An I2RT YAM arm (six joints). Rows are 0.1 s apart.
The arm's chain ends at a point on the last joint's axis. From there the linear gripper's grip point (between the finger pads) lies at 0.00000 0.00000 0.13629 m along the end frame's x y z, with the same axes.
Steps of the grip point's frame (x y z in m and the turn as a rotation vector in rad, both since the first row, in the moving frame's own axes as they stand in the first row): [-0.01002, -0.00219, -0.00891, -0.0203, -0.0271, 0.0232]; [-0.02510, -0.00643, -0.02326, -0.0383, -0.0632, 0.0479]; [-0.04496, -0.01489, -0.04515, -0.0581, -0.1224, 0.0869]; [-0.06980, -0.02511, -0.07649, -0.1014, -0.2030, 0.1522]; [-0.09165, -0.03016, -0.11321, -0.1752, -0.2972, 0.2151]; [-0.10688, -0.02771, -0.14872, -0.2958, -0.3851, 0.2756]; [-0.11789, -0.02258, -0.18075, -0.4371, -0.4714, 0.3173]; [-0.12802, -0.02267, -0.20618, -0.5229, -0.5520, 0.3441]
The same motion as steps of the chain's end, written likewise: [-0.00630, -0.00491, -0.00883, -0.0203, -0.0271, 0.0232]; [-0.01637, -0.01144, -0.02289, -0.0383, -0.0632, 0.0479]; [-0.02801, -0.02205, -0.04390, -0.0581, -0.1224, 0.0869]; [-0.04143, -0.03667, -0.07300, -0.1014, -0.2030, 0.1522]; [-0.04972, -0.04909, -0.10521, -0.1752, -0.2972, 0.2151]; [-0.05167, -0.05892, -0.13306, -0.2958, -0.3851, 0.2756]; [-0.04995, -0.06742, -0.15377, -0.4371, -0.4714, 0.3173]; [-0.04966, -0.07374, -0.16902, -0.5229, -0.5520, 0.3441]
